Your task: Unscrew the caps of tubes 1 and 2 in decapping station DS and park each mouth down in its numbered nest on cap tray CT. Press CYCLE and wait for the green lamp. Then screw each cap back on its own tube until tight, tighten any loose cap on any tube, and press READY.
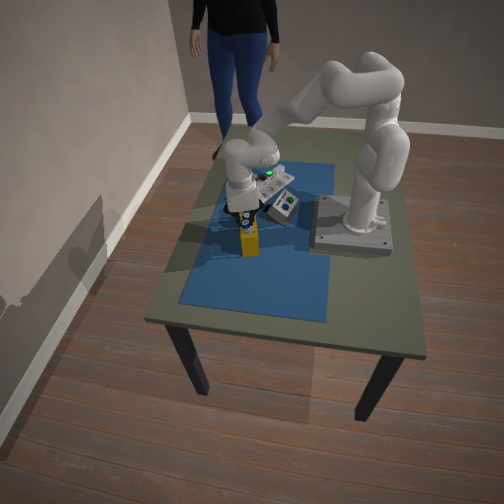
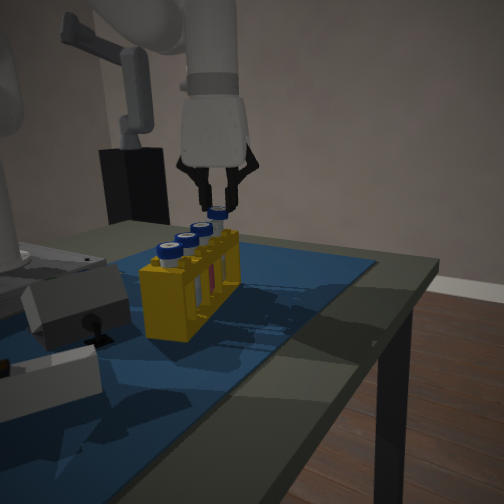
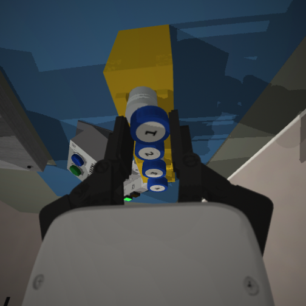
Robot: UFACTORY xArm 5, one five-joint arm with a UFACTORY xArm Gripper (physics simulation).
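Observation:
My gripper (image 1: 245, 220) (image 2: 218, 207) (image 3: 149, 125) is shut on the blue cap of tube 1 (image 2: 217, 214) (image 3: 150, 125), at one end of the yellow rack (image 1: 250, 246) (image 2: 165, 306) (image 3: 140, 52). This cap sits higher than the others, with pale tube neck below it; I cannot tell whether its thread is engaged. The blue caps of tube 2 (image 2: 201, 229) (image 3: 150, 152), tube 3 (image 2: 186, 239) (image 3: 154, 171) and tube 4 (image 2: 170, 250) (image 3: 157, 187) are on their tubes. No cap shows in the visible nests of the pale cap tray (image 2: 55, 384). A green lamp (image 1: 269, 173) (image 3: 128, 199) is lit.
The grey button box (image 2: 77, 300) (image 3: 92, 135) with a blue button (image 1: 285, 206) (image 3: 77, 159) and a green button (image 1: 290, 199) (image 3: 74, 170) stands beside the rack on the blue mat (image 1: 280, 285). A person (image 1: 237, 55) stands behind the table.

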